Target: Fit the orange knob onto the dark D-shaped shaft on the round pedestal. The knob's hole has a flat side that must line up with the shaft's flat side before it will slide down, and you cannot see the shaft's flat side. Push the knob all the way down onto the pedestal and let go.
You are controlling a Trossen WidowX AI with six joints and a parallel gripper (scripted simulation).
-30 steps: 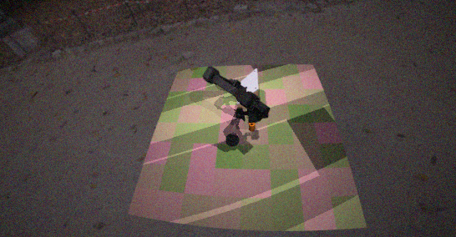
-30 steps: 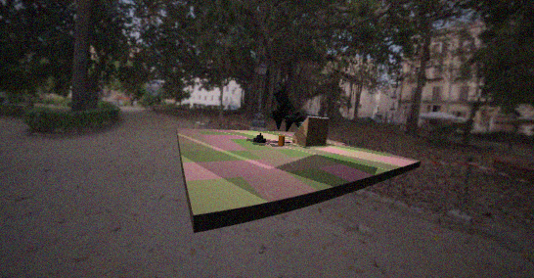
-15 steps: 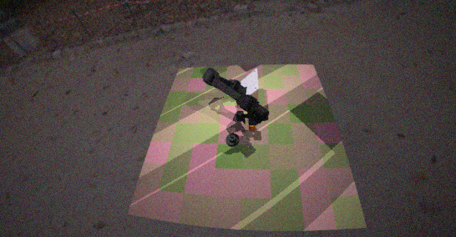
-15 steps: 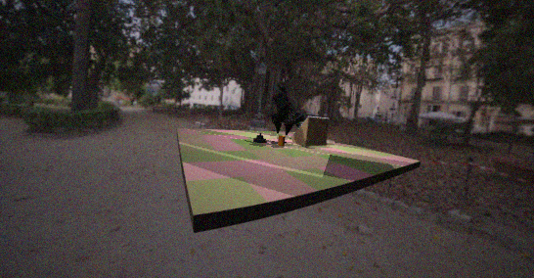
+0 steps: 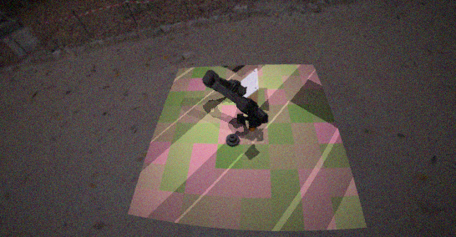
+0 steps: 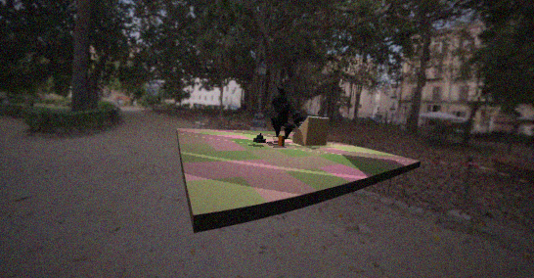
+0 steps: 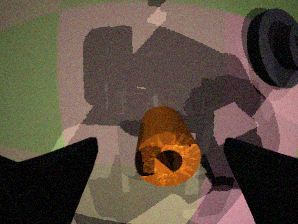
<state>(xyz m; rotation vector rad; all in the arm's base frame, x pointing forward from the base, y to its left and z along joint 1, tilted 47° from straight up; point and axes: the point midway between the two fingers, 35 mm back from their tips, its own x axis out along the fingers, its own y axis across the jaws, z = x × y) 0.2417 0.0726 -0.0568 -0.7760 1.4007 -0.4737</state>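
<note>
Now: the orange knob 2 cm below my gripper tip. The rest, counted from my gripper tip: round dark pedestal (11 cm to the right, 10 cm ahead, 2 cm below).
</note>
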